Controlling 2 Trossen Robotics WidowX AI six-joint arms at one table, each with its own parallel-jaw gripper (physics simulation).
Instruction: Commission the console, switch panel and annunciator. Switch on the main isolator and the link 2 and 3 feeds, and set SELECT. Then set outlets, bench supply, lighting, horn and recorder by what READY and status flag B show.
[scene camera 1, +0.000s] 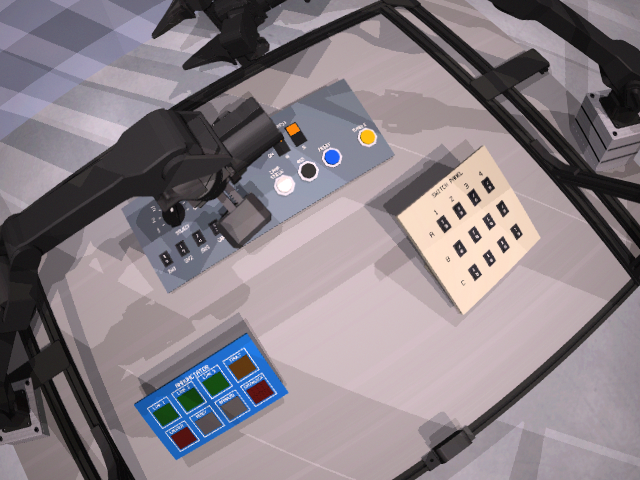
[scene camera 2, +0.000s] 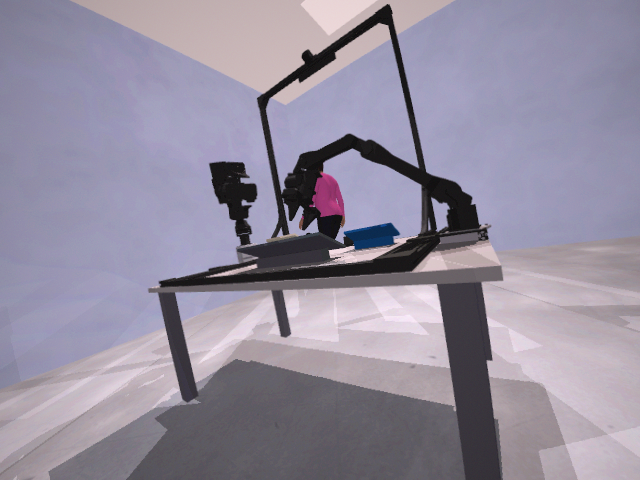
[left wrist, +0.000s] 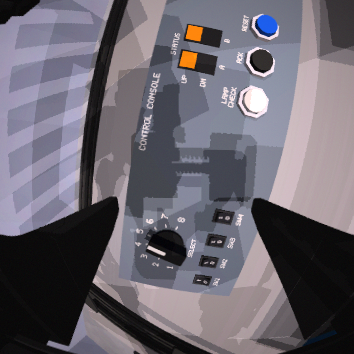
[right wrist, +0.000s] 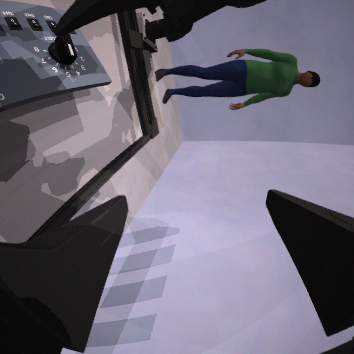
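Where they show: left gripper, fingertip midpoint: (scene camera 2: 297, 225) (left wrist: 185, 204); right gripper, fingertip midpoint: (scene camera 1: 168, 53) (scene camera 2: 249, 191) (right wrist: 197, 199); left arm's base, origin of the base link: (scene camera 1: 14, 411) (scene camera 2: 465, 229) (right wrist: 149, 31); right arm's base, origin of the base link: (scene camera 1: 620, 111) (scene camera 2: 246, 245).
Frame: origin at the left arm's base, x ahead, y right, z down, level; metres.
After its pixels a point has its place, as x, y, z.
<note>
The grey-blue control console (scene camera 1: 343, 111) @(0.682, -0.289, -0.048) (left wrist: 270, 150) @(0.523, -0.167, -0.014) lies under my left gripper (left wrist: 185, 204) @(0.465, -0.202, -0.106) (scene camera 2: 299, 223) @(0.465, -0.202, -0.106), which is open and empty above its SELECT end. The SELECT knob (left wrist: 167, 247) @(0.393, -0.207, -0.062) (right wrist: 63, 50) @(0.394, -0.216, -0.064) points toward 3 or 4; I cannot tell which. Switches SW1 to SW4 are too small to read. Status flags A (left wrist: 197, 62) @(0.568, -0.265, -0.050) and B (left wrist: 203, 35) @(0.598, -0.272, -0.050) both show orange at UP. The cream switch panel (scene camera 1: 421, 229) @(0.706, -0.047, -0.074) has small black rockers, unreadable here. The blue annunciator (scene camera 1: 210, 365) @(0.380, 0.029, -0.050) has dull green, amber, red and grey tiles; READY (scene camera 1: 208, 422) @(0.345, 0.100, -0.021) is grey. My right gripper (scene camera 1: 169, 52) @(0.454, -0.363, -0.230) (right wrist: 197, 199) @(0.454, -0.363, -0.230) is open and empty beyond the table edge.
The left arm (scene camera 1: 103, 170) @(0.379, -0.099, -0.356) (scene camera 2: 392, 157) @(0.138, -0.055, -0.241) reaches over the console and hides part of it in scene camera 1. A black frame (scene camera 1: 488, 431) (scene camera 2: 266, 139) @(1.053, 0.108, -0.731) runs round the table and rises above it. People stand beyond the table in scene camera 2 and the right wrist view.
</note>
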